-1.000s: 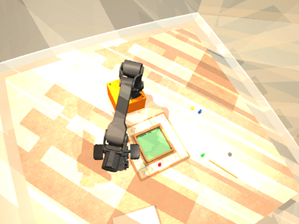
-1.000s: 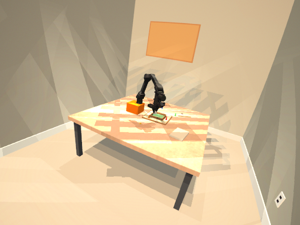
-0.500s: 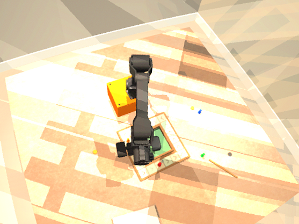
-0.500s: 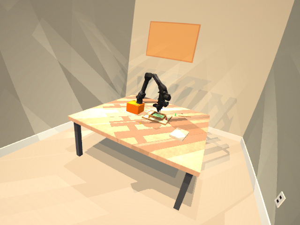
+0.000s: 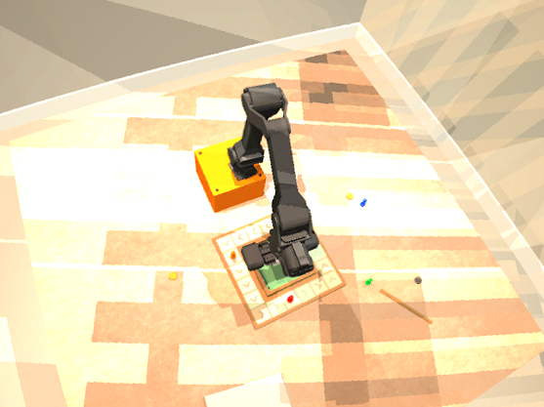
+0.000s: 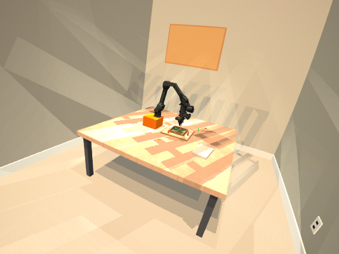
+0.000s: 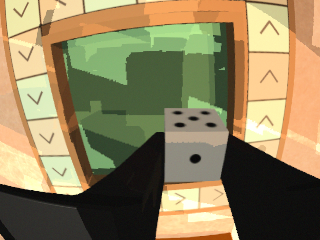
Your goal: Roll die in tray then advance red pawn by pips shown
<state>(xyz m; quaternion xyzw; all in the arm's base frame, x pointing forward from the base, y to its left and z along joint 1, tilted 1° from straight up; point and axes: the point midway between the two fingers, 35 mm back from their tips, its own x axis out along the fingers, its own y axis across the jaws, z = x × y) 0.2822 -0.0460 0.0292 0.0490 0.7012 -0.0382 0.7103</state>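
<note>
Right now the red pawn is 10 cm ahead of my gripper tip and 7 cm below it. The rest, counted from my gripper tip: white die (right at my gripper tip); then orange pawn (9 cm behind, 8 cm to the right, 7 cm below); then green tray (9 cm below, 3 cm to the left, 1 cm behind).
</note>
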